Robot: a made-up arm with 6 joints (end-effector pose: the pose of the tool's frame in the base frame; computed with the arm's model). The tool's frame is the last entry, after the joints. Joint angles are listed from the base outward.
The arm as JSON. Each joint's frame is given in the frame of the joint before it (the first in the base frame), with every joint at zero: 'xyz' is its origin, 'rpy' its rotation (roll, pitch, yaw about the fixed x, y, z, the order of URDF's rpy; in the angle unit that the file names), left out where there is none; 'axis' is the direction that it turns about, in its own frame. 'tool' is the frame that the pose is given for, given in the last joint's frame.
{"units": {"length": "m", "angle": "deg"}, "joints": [
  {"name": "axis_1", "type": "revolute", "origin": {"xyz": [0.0, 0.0, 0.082], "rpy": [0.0, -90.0, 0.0]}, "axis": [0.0, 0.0, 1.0]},
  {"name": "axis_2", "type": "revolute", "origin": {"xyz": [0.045, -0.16, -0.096], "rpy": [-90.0, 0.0, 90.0]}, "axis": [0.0, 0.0, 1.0]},
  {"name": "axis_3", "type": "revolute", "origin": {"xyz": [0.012, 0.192, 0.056], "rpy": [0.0, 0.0, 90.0]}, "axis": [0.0, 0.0, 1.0]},
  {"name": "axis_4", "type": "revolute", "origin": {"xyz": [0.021, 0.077, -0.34], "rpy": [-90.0, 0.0, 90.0]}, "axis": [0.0, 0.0, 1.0]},
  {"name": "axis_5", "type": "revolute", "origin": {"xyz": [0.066, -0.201, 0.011], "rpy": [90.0, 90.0, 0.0]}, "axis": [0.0, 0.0, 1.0]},
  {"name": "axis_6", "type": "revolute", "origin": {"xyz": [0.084, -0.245, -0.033], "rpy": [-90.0, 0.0, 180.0]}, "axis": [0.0, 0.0, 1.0]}
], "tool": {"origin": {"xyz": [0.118, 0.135, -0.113], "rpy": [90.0, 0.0, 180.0]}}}
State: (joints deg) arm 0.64 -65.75 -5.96 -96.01 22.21 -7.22
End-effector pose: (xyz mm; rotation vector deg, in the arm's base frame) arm 202.6 26.1 490.6 67.90 65.93 31.95
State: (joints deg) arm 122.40 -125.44 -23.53 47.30 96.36 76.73
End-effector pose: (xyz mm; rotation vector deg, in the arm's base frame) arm 13.5 277.4 -434.0 -117.49 76.78 0.52
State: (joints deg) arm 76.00 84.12 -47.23 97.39 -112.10 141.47
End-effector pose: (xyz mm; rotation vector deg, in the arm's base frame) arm -215.6 112.8 580.9 4.81 -69.83 63.82
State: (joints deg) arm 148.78 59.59 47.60 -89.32 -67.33 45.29
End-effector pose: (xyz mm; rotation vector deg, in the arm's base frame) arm 142.5 399.6 -147.6 -121.39 -45.54 47.20
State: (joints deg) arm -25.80 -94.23 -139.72 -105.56 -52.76 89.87
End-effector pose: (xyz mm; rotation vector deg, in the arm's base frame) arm -16.4 -185.3 573.8 55.60 -19.43 -35.65
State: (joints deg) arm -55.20 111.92 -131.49 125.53 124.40 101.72
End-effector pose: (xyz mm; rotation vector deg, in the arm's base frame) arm 1.3 -703.9 210.1 61.68 -9.78 -69.11
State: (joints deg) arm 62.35 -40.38 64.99 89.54 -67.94 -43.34
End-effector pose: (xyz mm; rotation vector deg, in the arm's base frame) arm 4.9 302.3 435.4 -99.56 57.52 33.72
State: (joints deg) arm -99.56 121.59 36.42 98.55 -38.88 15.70
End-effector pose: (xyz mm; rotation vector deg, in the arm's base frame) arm 34.8 -248.4 -184.9 52.59 165.80 45.20
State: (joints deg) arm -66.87 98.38 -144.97 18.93 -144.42 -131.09
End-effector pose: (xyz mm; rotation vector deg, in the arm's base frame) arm 233.2 -300.7 -502.5 -108.26 23.62 -71.83
